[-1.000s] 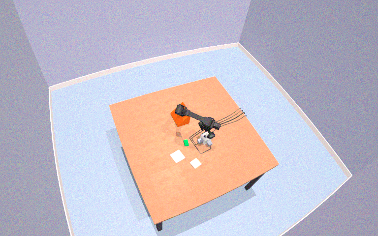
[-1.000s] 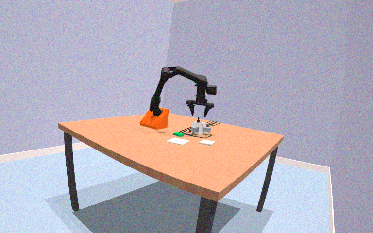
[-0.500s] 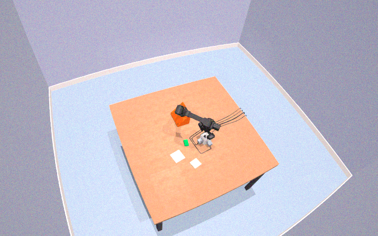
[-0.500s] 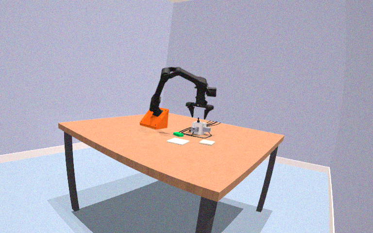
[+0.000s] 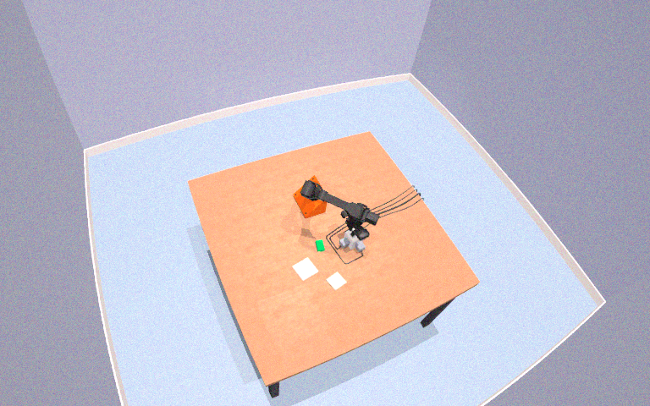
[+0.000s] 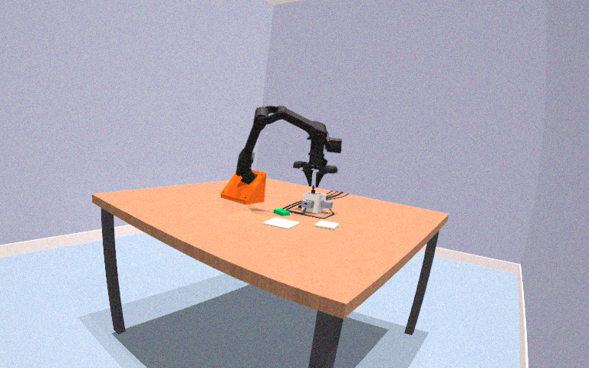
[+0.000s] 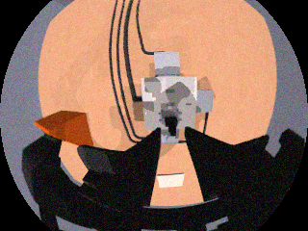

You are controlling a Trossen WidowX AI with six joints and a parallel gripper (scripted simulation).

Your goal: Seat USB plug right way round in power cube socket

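Now: the usb plug 2 cm below my gripper tip. Also, from my gripper tip: green block 2 cm behind, 16 cm to the right, 10 cm below.
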